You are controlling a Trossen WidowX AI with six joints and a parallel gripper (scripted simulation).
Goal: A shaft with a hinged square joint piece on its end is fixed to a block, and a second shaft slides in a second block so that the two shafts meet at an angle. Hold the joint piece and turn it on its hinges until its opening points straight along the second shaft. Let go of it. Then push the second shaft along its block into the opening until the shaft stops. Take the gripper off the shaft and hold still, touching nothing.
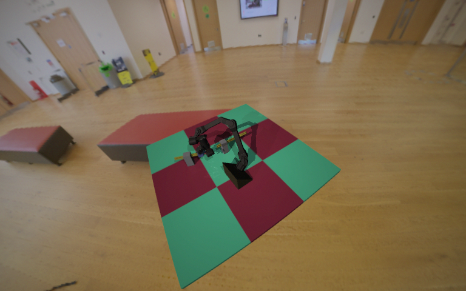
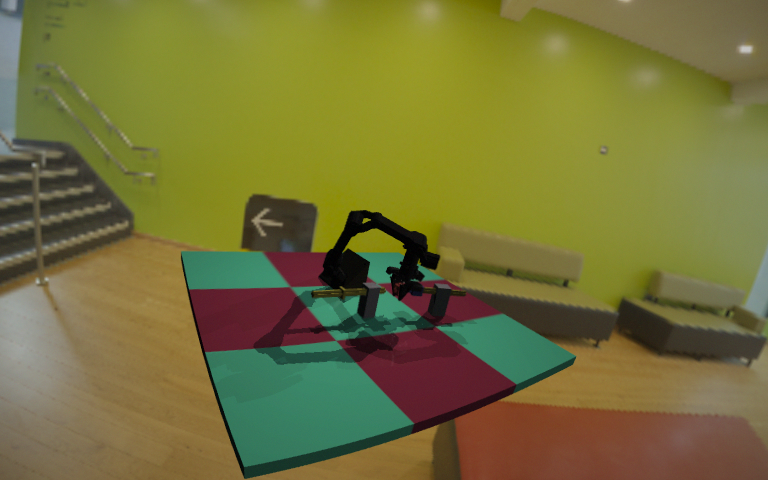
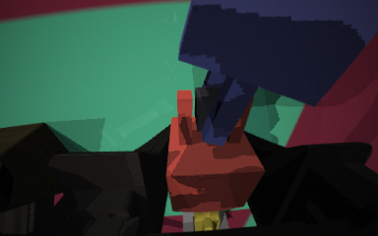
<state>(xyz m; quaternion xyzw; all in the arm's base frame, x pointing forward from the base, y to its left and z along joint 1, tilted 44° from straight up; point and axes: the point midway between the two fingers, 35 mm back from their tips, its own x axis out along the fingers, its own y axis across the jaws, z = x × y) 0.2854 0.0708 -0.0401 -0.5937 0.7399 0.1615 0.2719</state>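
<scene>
The red square joint piece is 10 mm to the left of my gripper tip and 40 mm above it.
</scene>
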